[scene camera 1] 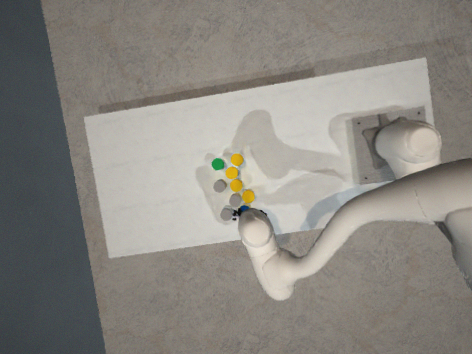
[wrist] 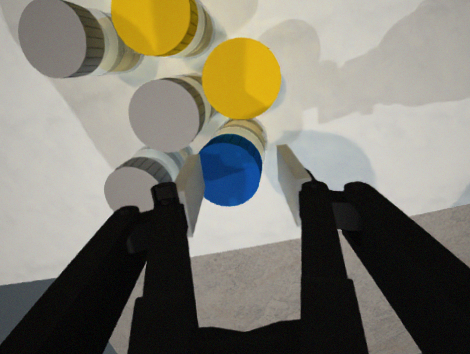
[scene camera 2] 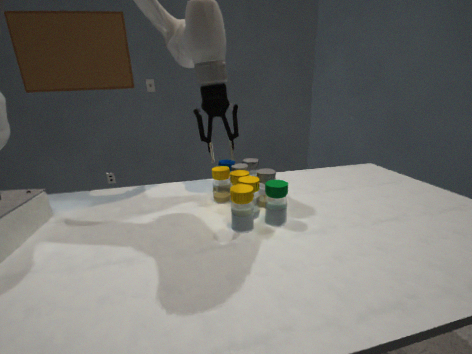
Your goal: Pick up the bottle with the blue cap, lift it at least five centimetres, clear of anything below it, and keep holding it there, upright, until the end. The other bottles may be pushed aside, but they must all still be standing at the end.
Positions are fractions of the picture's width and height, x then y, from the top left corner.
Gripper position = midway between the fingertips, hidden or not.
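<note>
Scene camera 2: the gripper (scene camera 2: 0.47,0.45). Wrist view: the gripper (wrist: 0.51,0.47), blue-capped bottle (wrist: 0.49,0.45), yellow-capped bottle (wrist: 0.51,0.22). Same view: grey-capped bottle (wrist: 0.28,0.52). Also there: another grey-capped bottle (wrist: 0.35,0.33).
</note>
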